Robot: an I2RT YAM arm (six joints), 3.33 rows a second.
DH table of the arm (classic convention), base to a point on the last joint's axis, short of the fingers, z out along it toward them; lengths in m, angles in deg. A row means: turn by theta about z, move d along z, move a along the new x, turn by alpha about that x. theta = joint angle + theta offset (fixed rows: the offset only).
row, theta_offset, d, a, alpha
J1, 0, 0.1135, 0.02, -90
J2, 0, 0, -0.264, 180
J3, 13.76, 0, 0.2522, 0
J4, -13.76, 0, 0.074, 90
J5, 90, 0, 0, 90
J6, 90, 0.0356, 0, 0
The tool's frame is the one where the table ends.
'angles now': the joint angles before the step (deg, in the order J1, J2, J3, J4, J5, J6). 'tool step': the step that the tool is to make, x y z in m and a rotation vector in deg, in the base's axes. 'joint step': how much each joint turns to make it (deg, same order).
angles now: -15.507 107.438 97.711 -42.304 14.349 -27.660
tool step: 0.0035 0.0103 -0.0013 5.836 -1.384 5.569
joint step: 0.850 0.071 -0.001 -0.102 -7.629 -0.045
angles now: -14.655 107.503 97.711 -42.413 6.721 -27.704
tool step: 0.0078 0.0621 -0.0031 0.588 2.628 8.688
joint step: 8.604 0.000 -0.010 -2.678 -0.136 -0.006
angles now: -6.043 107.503 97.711 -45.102 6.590 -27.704
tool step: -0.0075 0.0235 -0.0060 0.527 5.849 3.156
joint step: 3.197 -0.009 -0.017 -5.871 -0.041 0.071
